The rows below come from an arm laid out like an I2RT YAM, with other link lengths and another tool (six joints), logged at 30 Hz.
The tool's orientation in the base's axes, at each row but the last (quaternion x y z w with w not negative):
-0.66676 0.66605 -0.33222 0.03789
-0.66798 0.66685 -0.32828 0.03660
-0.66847 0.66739 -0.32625 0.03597
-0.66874 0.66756 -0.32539 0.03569
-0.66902 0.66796 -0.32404 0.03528
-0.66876 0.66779 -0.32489 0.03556
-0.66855 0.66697 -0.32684 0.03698
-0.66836 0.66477 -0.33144 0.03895
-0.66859 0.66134 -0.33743 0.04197
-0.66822 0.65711 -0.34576 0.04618
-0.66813 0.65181 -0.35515 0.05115
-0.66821 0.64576 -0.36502 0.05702
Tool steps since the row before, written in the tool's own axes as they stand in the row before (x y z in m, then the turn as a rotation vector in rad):
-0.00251 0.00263 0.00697 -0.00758 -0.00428 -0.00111
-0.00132 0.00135 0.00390 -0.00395 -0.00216 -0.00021
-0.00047 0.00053 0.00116 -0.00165 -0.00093 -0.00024
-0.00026 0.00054 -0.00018 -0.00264 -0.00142 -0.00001
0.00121 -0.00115 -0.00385 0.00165 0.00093 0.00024
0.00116 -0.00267 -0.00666 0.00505 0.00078 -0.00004
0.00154 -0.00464 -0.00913 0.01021 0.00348 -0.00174
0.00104 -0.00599 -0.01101 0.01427 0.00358 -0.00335
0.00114 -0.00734 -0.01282 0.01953 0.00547 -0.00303
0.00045 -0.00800 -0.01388 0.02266 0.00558 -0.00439
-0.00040 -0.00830 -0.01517 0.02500 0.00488 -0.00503
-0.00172 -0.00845 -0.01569 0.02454 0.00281 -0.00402
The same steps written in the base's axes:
0.00144 -0.00073 -0.00769 0.00396 0.00783 0.00000
0.00087 -0.00045 -0.00422 0.00218 0.00393 -0.00032
0.00015 -0.00008 -0.00135 0.00086 0.00170 0.00000
-0.00053 0.00025 -0.00022 0.00150 0.00257 -0.00033
-0.00097 0.00050 0.00405 -0.00086 -0.00170 0.00000
-0.00101 0.00179 0.00697 -0.00122 -0.00469 0.00161
-0.00057 0.00262 0.01000 -0.00492 -0.00905 0.00363
-0.00039 0.00401 0.01192 -0.00622 -0.01215 0.00642
-0.00033 0.00486 0.01399 -0.00822 -0.01731 0.00731
-0.00053 0.00610 0.01481 -0.00934 -0.01964 0.00954
-0.00124 0.00755 0.01551 -0.00934 -0.02141 0.01134
-0.00170 0.00910 0.01532 -0.00703 -0.02106 0.01155

